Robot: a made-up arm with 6 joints.
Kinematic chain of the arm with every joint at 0, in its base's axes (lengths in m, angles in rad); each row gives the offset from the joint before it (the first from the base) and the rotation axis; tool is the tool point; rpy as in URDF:
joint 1: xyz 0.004 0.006 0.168 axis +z
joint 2: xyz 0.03 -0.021 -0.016 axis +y
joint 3: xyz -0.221 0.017 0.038 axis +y
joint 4: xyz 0.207 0.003 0.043 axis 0.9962 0 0.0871
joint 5: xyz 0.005 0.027 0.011 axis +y
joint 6: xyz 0.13 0.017 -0.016 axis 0.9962 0 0.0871
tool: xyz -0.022 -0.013 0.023 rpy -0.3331 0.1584 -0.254
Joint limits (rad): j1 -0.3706..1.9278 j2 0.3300..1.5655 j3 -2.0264..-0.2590 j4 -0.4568..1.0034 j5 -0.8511..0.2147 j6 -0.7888..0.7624
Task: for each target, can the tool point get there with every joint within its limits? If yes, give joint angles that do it. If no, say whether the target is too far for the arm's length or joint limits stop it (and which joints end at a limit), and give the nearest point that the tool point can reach.
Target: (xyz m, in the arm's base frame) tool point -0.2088 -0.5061 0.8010
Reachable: no: too far | nearest point -0.1218 -0.2968 0.5493 | short by 0.339 m
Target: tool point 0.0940 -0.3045 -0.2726
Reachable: no: joint limits stop it (at a limit: joint 1, joint 2, joint 3, joint 4, joint 5, joint 6) | nearest point 0.1598 -0.0532 0.0714 | short by 0.431 m
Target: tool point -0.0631 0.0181 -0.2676
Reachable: no: joint limits stop it (at a limit: joint 1, joint 2, joint 3, joint 4, joint 5, joint 6) | nearest point -0.0925 0.1494 0.0679 | short by 0.361 m
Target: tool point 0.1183 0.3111 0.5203
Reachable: yes | joints 1.1129 1.4162 -1.7296 -0.2649 0.0542 -0.1025
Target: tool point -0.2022 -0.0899 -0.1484
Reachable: no: joint limits stop it (at a limit: joint 1, joint 2, joint 3, joint 4, joint 5, joint 6) | nearest point -0.0925 0.1494 0.0679 | short by 0.341 m
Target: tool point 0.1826 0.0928 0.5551
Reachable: yes | joints 0.1366 0.9774 -1.3448 -0.2806 -0.4621 -0.6304
